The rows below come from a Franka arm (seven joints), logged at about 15 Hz.
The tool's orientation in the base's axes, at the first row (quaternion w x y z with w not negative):
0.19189, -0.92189, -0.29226, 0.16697
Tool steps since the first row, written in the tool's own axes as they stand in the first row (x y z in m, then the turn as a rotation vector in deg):
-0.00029, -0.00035, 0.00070, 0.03, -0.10, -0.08
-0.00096, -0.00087, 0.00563, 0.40, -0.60, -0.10
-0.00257, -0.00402, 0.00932, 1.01, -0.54, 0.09
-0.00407, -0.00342, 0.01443, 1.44, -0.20, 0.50
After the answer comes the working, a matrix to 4 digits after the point.
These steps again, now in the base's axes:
-0.00068, 0.00027, -0.00039, 0.01, 0.07, 0.11
-0.00352, 0.00152, -0.00432, 0.07, 0.67, 0.28
-0.00781, 0.00388, -0.00580, 0.49, 1.04, -0.03
-0.01083, 0.00383, -0.01022, 0.81, 1.15, -0.63

The tool's axes in the first row as the columns of a matrix, in the base's axes (rounded; the answer above uses it unrounded):
0.7734, 0.4748, -0.4200
0.6029, -0.7555, 0.2562
-0.1957, -0.4514, -0.8706

